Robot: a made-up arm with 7 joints. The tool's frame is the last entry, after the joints.
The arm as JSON. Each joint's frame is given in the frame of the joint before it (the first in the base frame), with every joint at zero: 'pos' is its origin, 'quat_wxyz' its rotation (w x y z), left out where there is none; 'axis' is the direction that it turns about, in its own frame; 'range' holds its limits. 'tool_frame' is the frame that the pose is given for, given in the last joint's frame.
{
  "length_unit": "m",
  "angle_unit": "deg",
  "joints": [
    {
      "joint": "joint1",
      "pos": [
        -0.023,
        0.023,
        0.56
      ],
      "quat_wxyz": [
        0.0,
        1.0,
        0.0,
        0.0
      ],
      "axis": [
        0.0,
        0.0,
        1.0
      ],
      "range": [
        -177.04,
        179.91
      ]
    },
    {
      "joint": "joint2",
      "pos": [
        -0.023,
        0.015,
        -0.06
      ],
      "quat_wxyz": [
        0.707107,
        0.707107,
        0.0,
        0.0
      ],
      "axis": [
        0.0,
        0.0,
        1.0
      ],
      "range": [
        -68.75,
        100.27
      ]
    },
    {
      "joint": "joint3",
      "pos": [
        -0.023,
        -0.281,
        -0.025
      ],
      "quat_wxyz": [
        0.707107,
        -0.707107,
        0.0,
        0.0
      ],
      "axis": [
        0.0,
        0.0,
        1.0
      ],
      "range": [
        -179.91,
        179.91
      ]
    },
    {
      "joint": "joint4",
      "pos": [
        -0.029,
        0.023,
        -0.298
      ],
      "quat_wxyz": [
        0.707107,
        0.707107,
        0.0,
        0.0
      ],
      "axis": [
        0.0,
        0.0,
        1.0
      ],
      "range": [
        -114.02,
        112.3
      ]
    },
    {
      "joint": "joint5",
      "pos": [
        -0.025,
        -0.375,
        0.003
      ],
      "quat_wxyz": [
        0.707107,
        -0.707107,
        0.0,
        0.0
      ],
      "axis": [
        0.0,
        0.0,
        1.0
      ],
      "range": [
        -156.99,
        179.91
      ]
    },
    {
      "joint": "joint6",
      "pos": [
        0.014,
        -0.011,
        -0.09
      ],
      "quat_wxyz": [
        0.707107,
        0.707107,
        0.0,
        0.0
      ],
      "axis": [
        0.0,
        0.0,
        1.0
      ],
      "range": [
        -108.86,
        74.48
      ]
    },
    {
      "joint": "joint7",
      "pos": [
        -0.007,
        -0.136,
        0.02
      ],
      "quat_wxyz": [
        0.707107,
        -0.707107,
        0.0,
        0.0
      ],
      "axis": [
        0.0,
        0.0,
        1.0
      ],
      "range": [
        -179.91,
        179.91
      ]
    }
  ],
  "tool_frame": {
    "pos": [
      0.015,
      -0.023,
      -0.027
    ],
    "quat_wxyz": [
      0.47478,
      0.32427,
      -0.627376,
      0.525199
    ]
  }
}
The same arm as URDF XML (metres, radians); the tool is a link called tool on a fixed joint. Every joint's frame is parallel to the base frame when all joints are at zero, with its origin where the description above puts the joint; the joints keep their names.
<robot name="arm">
<joint name="joint1" type="revolute"><parent link="base"/><child link="link1"/><origin xyz="-0.023 0.023 0.56" rpy="0 0 0"/><axis xyz="0 0 -1"/><limit lower="-3.0899" upper="3.14"/></joint>
<joint name="joint2" type="revolute"><parent link="link1"/><child link="link2"/><origin xyz="-0.023 -0.015 0.06" rpy="0 0 0"/><axis xyz="0 1 0"/><limit lower="-1.1999" upper="1.75"/></joint>
<joint name="joint3" type="revolute"><parent link="link2"/><child link="link3"/><origin xyz="-0.023 -0.025 0.281" rpy="0 0 0"/><axis xyz="0 0 -1"/><limit lower="-3.14" upper="3.14"/></joint>
<joint name="joint4" type="revolute"><parent link="link3"/><child link="link4"/><origin xyz="-0.029 -0.023 0.298" rpy="0 0 0"/><axis xyz="0 1 0"/><limit lower="-1.99" upper="1.96"/></joint>
<joint name="joint5" type="revolute"><parent link="link4"/><child link="link5"/><origin xyz="-0.025 0.003 0.375" rpy="0 0 0"/><axis xyz="0 0 -1"/><limit lower="-2.74" upper="3.14"/></joint>
<joint name="joint6" type="revolute"><parent link="link5"/><child link="link6"/><origin xyz="0.014 0.011 0.09" rpy="0 0 0"/><axis xyz="0 1 0"/><limit lower="-1.9" upper="1.2999"/></joint>
<joint name="joint7" type="revolute"><parent link="link6"/><child link="link7"/><origin xyz="-0.007 0.02 0.136" rpy="0 0 0"/><axis xyz="0 0 -1"/><limit lower="-3.14" upper="3.14"/></joint>
<joint name="tool_joint" type="fixed"><parent link="link7"/><child link="tool"/><origin xyz="0.015 0.023 0.027" rpy="1.5779 1.2121 -2.877"/></joint>
<link name="base"/>
<link name="link1"/>
<link name="link2"/>
<link name="link3"/>
<link name="link4"/>
<link name="link5"/>
<link name="link6"/>
<link name="link7"/>
<link name="tool"/>
</robot>

